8 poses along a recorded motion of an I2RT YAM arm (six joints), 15 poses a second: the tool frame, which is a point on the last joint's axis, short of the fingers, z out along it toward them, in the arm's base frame.
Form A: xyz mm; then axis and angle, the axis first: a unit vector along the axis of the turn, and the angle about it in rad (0 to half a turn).
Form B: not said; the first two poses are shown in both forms.
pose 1, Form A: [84.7, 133.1, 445.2, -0.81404, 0.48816, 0.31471, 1.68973]
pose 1, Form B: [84.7, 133.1, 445.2, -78.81, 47.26, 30.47]
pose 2, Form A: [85.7, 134.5, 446.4, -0.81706, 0.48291, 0.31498, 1.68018]
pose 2, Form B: [85.7, 134.5, 446.4, -78.66, 46.49, 30.32]
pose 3, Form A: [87.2, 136.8, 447.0, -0.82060, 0.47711, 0.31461, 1.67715]
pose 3, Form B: [87.2, 136.8, 447.0, -78.85, 45.85, 30.23]
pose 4, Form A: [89.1, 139.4, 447.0, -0.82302, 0.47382, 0.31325, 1.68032]
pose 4, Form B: [89.1, 139.4, 447.0, -79.24, 45.62, 30.16]
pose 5, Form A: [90.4, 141.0, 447.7, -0.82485, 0.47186, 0.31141, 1.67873]
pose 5, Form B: [90.4, 141.0, 447.7, -79.34, 45.39, 29.95]
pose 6, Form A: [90.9, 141.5, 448.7, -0.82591, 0.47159, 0.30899, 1.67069]
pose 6, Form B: [90.9, 141.5, 448.7, -79.06, 45.14, 29.58]
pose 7, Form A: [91.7, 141.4, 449.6, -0.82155, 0.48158, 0.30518, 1.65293]
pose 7, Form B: [91.7, 141.4, 449.6, -77.81, 45.61, 28.90]
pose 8, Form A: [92.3, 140.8, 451.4, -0.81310, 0.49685, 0.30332, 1.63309]
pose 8, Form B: [92.3, 140.8, 451.4, -76.08, 46.49, 28.38]
